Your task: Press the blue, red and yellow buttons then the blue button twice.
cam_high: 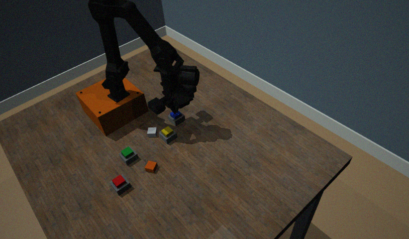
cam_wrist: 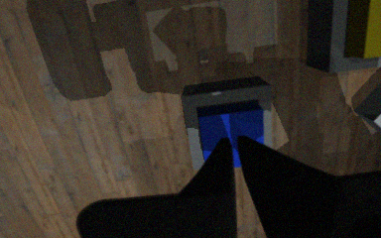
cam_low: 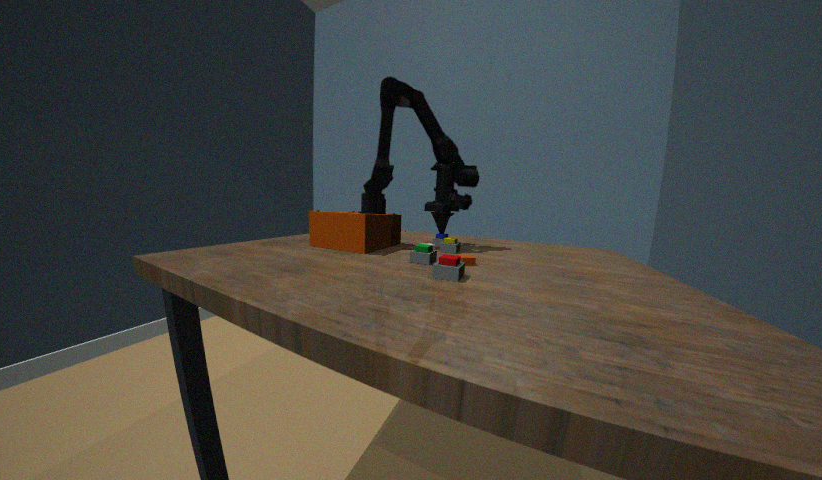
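My gripper tip is now 10 mm above the blue button. The rest, counted from my gripper tip: orange block: 100 mm ahead, 220 mm to the right, 30 mm below; then green button: 240 mm to the right, 10 mm below; then yellow button: 40 mm ahead, 80 mm to the right, 10 mm below.
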